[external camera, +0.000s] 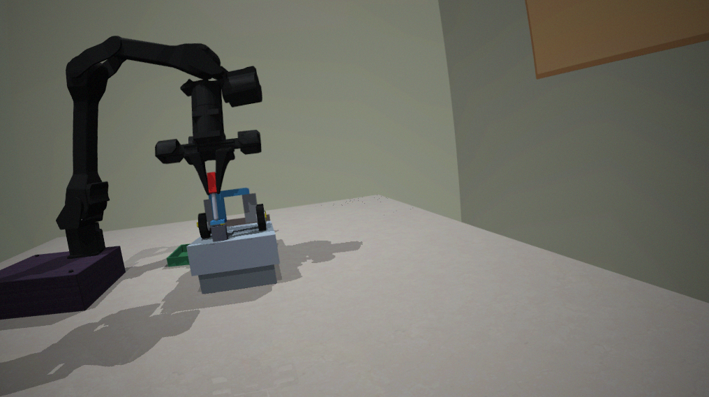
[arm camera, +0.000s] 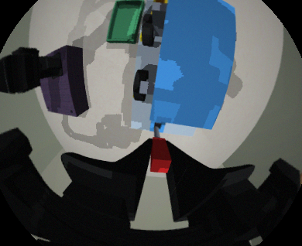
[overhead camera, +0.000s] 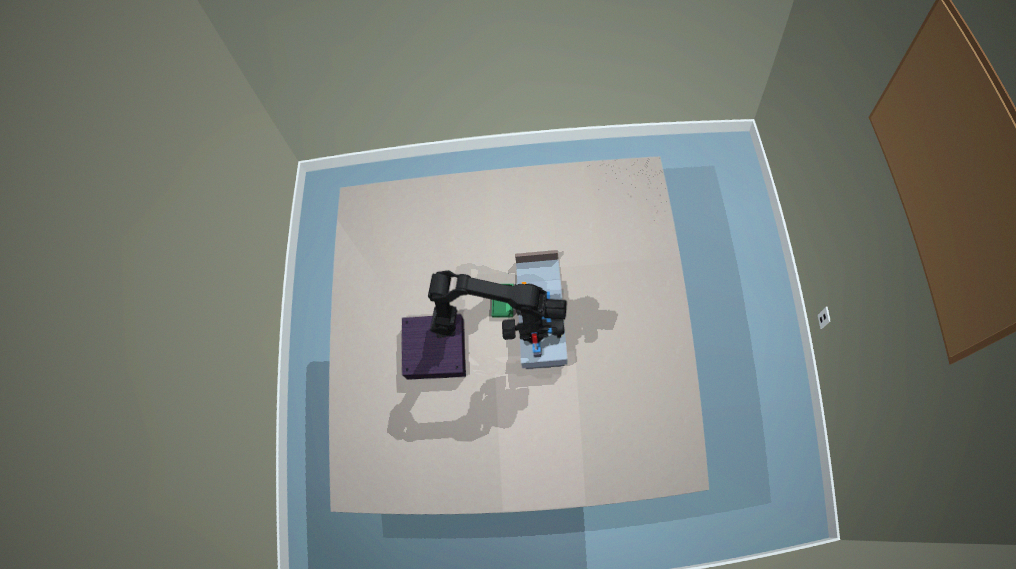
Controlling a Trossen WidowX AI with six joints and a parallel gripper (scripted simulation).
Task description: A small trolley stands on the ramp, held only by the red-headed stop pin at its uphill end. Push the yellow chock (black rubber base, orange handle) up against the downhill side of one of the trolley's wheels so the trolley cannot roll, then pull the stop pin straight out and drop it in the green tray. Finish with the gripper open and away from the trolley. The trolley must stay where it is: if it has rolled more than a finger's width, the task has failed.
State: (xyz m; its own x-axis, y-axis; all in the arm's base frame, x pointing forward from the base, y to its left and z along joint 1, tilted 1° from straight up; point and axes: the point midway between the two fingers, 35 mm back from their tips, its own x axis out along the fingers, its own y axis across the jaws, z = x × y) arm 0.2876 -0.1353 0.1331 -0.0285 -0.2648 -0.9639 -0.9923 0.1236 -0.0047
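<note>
The green tray is 8 cm behind my gripper tip, 22 cm to the left of it and 17 cm below it. Round my gripper tip: blue trolley 3 cm ahead, 9 cm to the left, 5 cm below; then yellow chock 19 cm to the left, 8 cm below; then red-headed stop pin right at my gripper tip.
</note>
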